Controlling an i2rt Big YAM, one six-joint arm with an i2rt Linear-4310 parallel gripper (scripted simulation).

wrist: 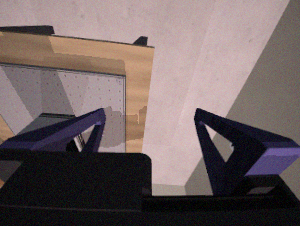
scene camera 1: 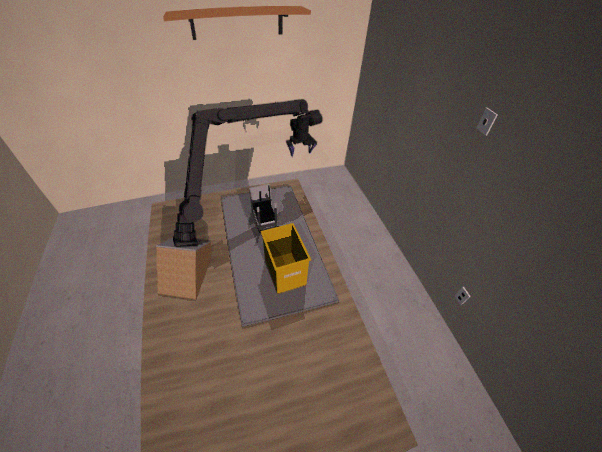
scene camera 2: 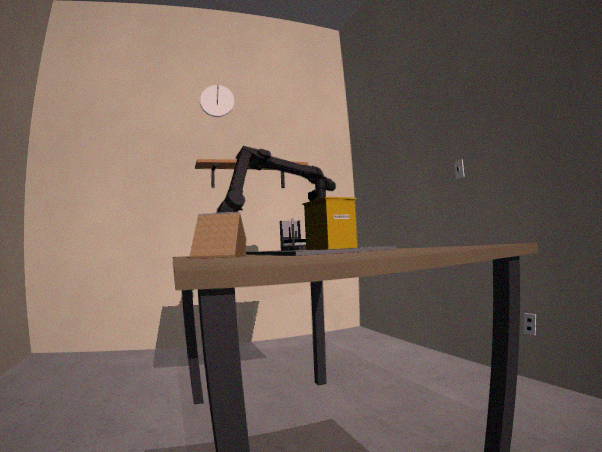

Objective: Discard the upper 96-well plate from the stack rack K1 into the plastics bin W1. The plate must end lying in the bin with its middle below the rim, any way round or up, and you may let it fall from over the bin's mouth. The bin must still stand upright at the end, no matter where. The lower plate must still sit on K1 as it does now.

I see my gripper and a yellow plastics bin W1.
